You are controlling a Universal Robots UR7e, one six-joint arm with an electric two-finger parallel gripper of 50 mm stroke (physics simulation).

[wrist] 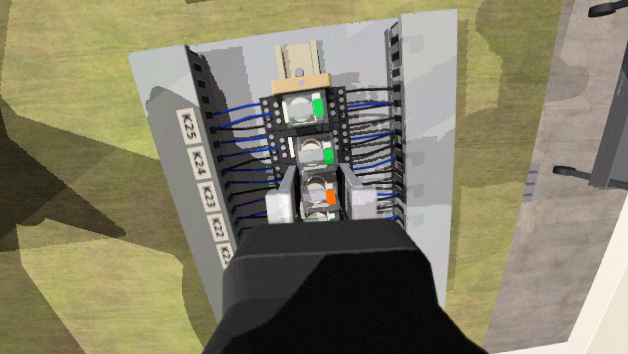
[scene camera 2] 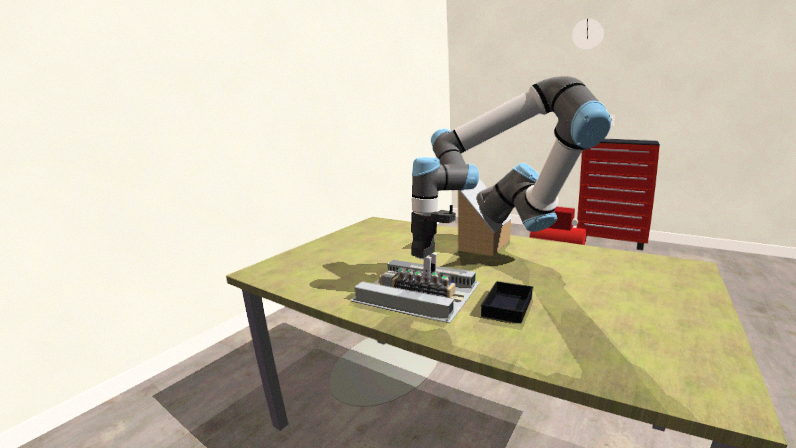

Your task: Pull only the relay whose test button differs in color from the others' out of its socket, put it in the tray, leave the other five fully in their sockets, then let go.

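Places are measured from the arm's base along level axes (x ahead, y left, z up), in centimetres.
Where they show: gripper, fingertip midpoint: (wrist: 318, 179) (scene camera 2: 429, 275); arm's base, origin of the base link: (scene camera 2: 490, 207).
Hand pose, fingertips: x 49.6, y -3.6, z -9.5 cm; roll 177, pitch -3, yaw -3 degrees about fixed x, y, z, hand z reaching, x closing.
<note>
Things, the pixels of their top centre, and the offset from my fingertips. "spot": a spot on its surface instead.
- orange-button relay, middle of its top: (wrist: 322, 199) dx +0.1, dy -1.1, dz +1.3 cm
- end relay, middle of its top: (wrist: 306, 109) (scene camera 2: 445, 276) dx -0.3, dy +5.0, dz +0.5 cm
- black tray, surface spot: (scene camera 2: 501, 314) spot: dx +6.0, dy +24.0, dz -4.8 cm
My gripper (scene camera 2: 430, 270) (wrist: 318, 179) is shut on the orange-button relay (wrist: 316, 192), low over the relay row. A green-button relay (wrist: 313, 153) stands close against it on the side toward the rail end, just beyond the fingers. The end relay (wrist: 301, 110), also green-buttoned, sits in the socket by the tan end stop. Part of another green-button relay (wrist: 318, 216) shows behind the orange one, by the gripper body. Whether the orange relay and the green one against it are fully down in sockets cannot be told. The black tray (scene camera 2: 501, 314) stands right of the panel.
Grey wiring ducts (scene camera 2: 403, 298) (wrist: 427, 100) flank the relay row; the one at left in the wrist view carries labels such as K25 and K24. Blue and black wires run to the sockets. A wooden block with a sloped top (scene camera 2: 474, 233) stands behind, near the arm base.
</note>
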